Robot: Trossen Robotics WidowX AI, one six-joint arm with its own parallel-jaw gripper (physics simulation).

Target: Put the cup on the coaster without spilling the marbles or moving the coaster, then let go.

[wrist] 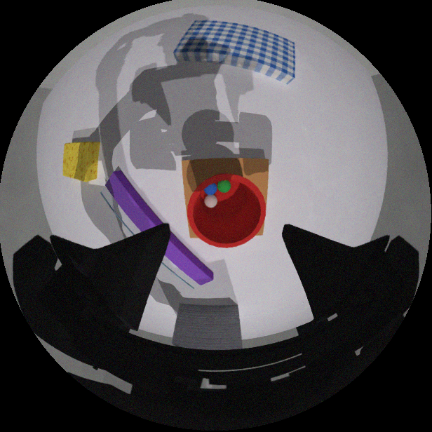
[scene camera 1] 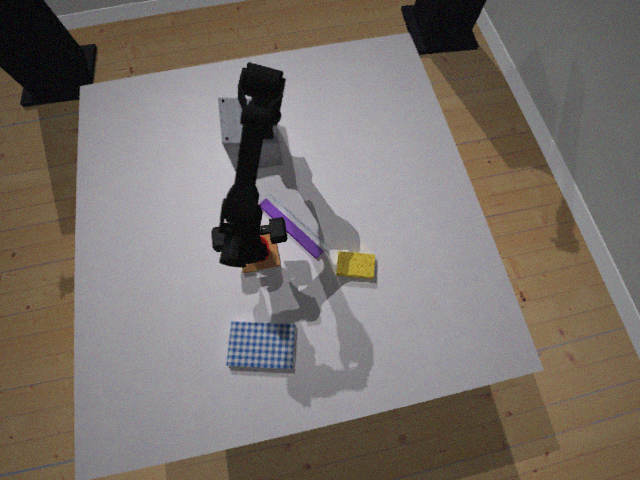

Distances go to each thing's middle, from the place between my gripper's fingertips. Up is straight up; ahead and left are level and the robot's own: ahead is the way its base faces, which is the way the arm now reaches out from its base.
I see the red cup (wrist: 239, 213) 5 cm below my hand. Also, from my hand: orange-brown square coaster (wrist: 194, 171) (1 cm to the right, 9 cm below); then purple bar (wrist: 120, 195) (7 cm behind, 11 cm to the left, 9 cm below).
